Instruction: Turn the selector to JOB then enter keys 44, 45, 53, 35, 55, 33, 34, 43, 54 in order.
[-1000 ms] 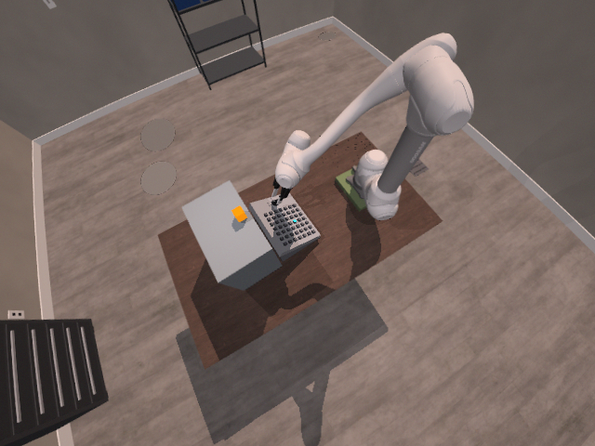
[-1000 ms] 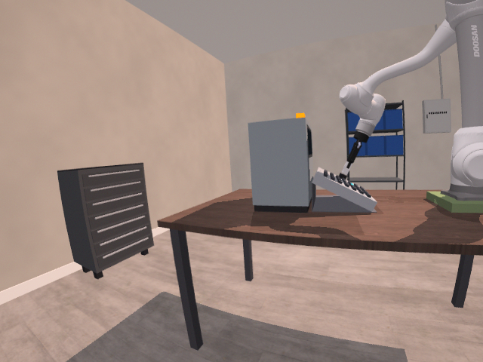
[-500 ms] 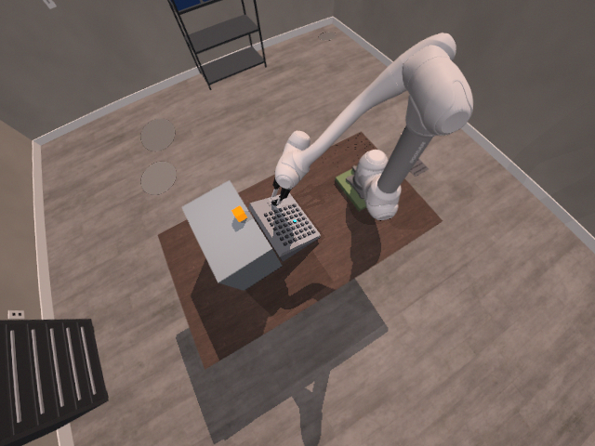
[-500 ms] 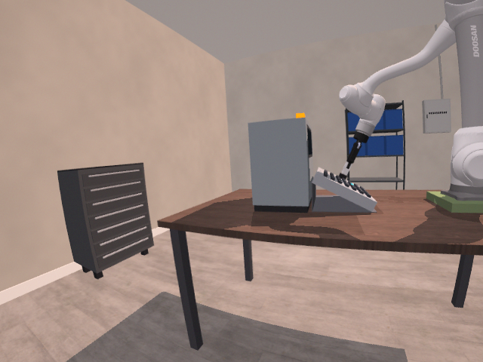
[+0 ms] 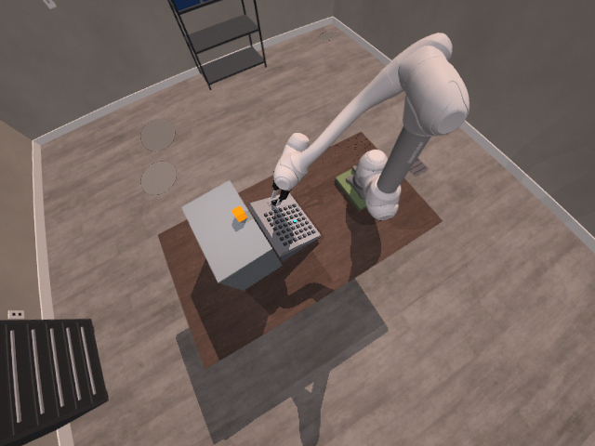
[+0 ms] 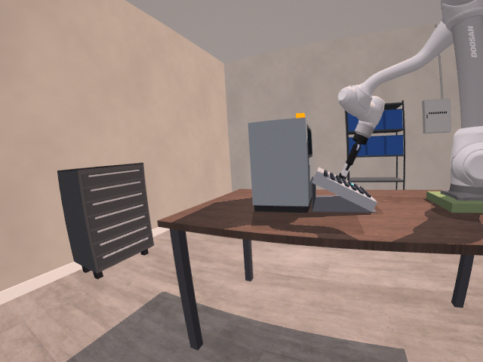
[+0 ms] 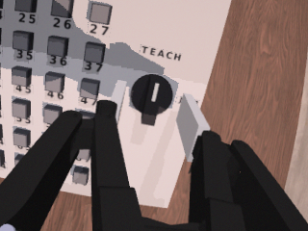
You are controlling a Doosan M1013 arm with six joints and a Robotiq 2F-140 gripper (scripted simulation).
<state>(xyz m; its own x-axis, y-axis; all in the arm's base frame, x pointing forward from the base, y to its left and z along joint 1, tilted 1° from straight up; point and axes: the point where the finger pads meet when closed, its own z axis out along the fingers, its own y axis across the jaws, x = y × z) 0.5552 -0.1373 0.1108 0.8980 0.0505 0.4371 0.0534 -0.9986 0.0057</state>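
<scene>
My hand is 3 cm above the black selector knob and 2 cm short of it. Round my hand: key 44: 16 cm to the left, 4 cm below, 1 cm ahead; then sloped keypad: 11 cm to the left, 8 cm below, 3 cm ahead.
</scene>
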